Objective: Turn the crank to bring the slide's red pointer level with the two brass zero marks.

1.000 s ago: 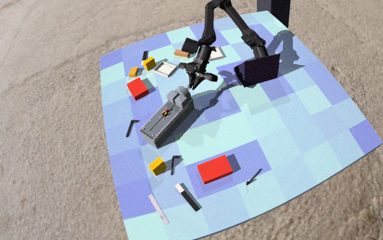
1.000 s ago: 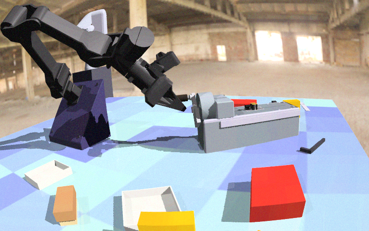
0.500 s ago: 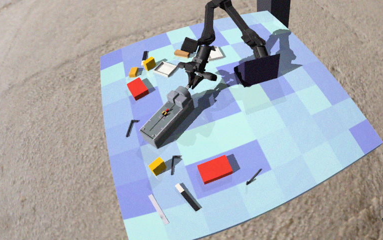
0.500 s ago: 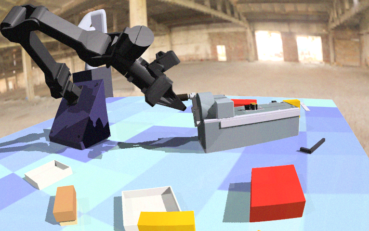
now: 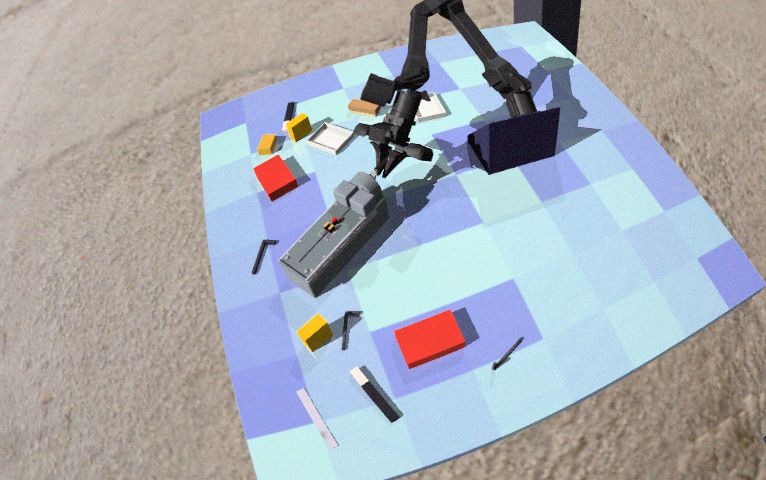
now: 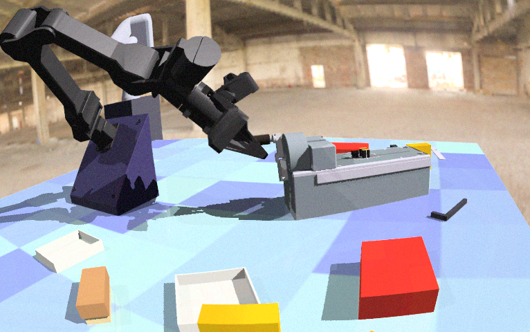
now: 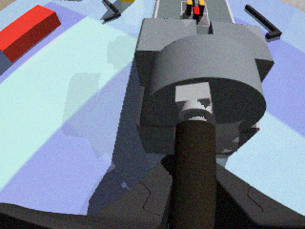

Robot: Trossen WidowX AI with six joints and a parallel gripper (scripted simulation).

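Right now the dark crank handle is 3 cm above my gripper tip, 1 cm to the right of it and 1 cm behind it. From my gripper tip the other things lie so: red pointer: 13 cm ahead, 7 cm to the left, 1 cm below; then tan block: 35 cm to the right, 8 cm below, 7 cm behind.
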